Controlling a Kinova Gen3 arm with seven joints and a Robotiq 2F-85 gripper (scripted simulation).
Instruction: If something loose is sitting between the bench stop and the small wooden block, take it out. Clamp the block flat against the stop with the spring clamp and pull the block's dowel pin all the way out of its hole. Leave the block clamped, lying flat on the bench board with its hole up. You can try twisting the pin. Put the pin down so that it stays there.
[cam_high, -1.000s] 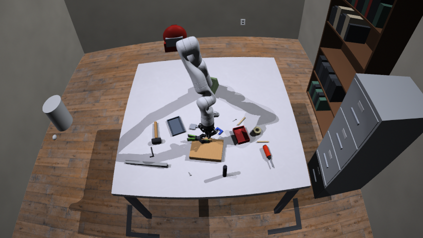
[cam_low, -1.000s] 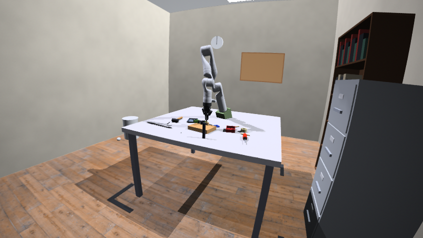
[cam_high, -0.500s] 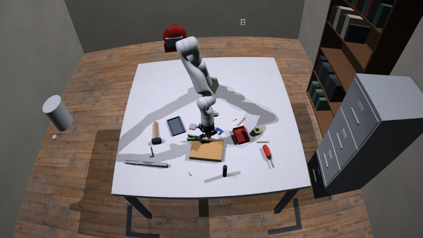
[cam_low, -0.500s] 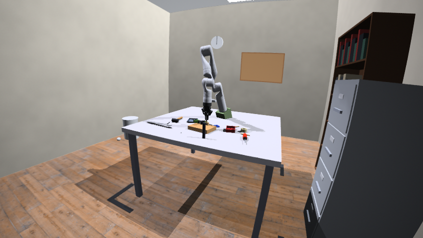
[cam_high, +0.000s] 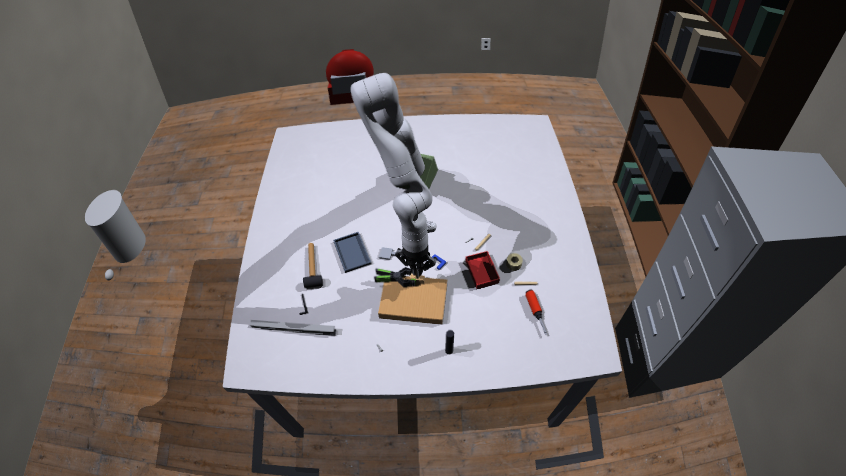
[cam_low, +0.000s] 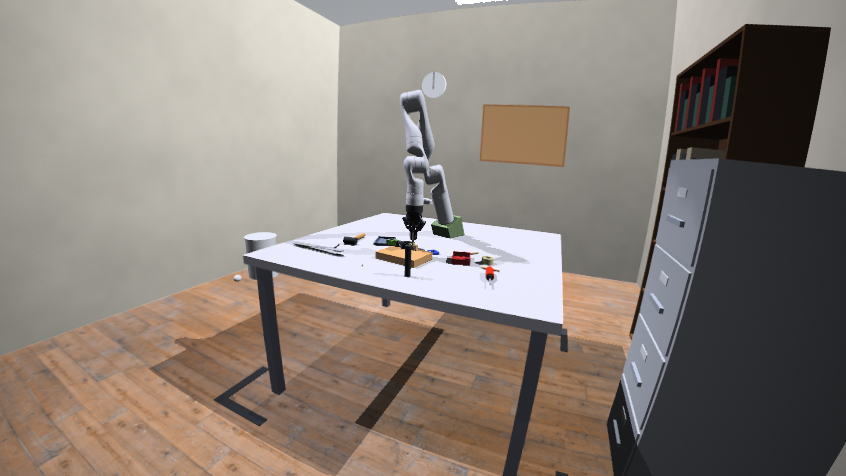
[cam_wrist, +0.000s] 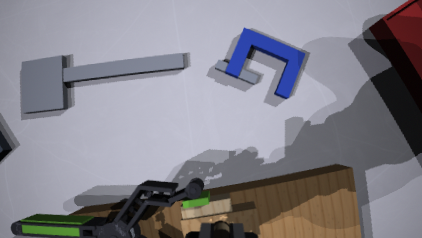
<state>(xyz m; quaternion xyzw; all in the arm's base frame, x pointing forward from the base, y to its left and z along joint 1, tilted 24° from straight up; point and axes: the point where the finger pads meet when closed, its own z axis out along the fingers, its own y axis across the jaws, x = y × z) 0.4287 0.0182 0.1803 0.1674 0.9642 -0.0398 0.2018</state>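
My hand is 20 mm above the round dowel pin. Also, from my hand: grey t-shaped tool 130 mm behind, 70 mm to the right, 90 mm below; then wooden bench board 50 mm ahead, 20 mm to the right, 70 mm below; then wooden block 50 mm below.
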